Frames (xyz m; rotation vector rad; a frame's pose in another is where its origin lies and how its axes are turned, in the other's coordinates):
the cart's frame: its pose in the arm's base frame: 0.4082 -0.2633 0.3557 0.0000 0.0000 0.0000
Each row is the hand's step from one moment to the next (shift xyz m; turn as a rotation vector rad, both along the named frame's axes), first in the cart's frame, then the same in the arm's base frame.
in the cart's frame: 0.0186 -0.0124 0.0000 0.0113 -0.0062 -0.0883
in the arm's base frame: 0.0186 -0.0124 0.0000 0.0113 -0.0062 -0.0883
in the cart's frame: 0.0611 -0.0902 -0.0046 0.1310 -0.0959 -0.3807
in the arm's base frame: 0.0611 -0.0902 -0.0046 0.1310 -0.0959 -0.3807
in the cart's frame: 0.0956 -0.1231 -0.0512 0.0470 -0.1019 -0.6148
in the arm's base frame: 0.0956 -0.1231 -0.0512 0.0470 -0.1019 -0.6148
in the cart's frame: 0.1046 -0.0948 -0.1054 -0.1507 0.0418 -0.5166
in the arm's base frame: 0.1046 -0.0948 -0.1054 -0.1507 0.0418 -0.5166
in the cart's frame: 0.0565 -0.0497 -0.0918 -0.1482 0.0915 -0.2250
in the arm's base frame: 0.0565 -0.0497 -0.0918 -0.1482 0.0915 -0.2250
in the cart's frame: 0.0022 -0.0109 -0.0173 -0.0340 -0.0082 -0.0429
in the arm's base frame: 0.0022 -0.0109 -0.0173 -0.0340 -0.0082 -0.0429
